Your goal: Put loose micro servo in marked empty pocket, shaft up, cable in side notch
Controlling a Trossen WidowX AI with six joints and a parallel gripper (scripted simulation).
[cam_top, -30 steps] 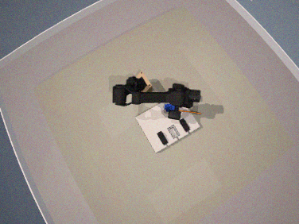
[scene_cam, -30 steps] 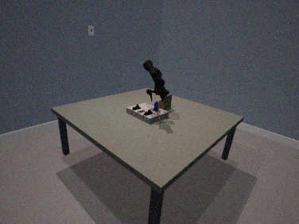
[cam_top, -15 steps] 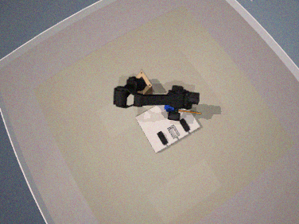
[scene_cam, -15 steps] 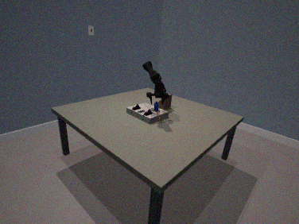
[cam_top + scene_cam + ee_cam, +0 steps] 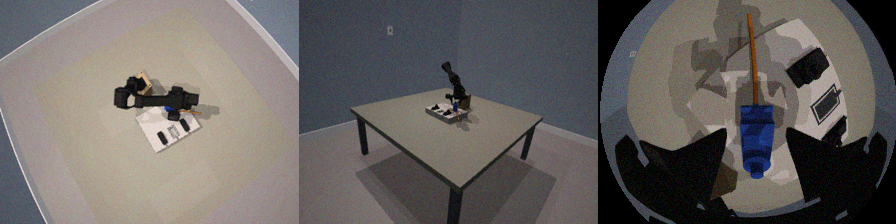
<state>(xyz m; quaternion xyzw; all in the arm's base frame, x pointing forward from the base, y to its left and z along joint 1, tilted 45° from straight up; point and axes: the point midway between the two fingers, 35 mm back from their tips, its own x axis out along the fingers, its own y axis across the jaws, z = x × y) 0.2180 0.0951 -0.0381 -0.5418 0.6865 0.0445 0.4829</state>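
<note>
The white deck is 7 cm to the right of my gripper tip and 7 cm below it.
</note>
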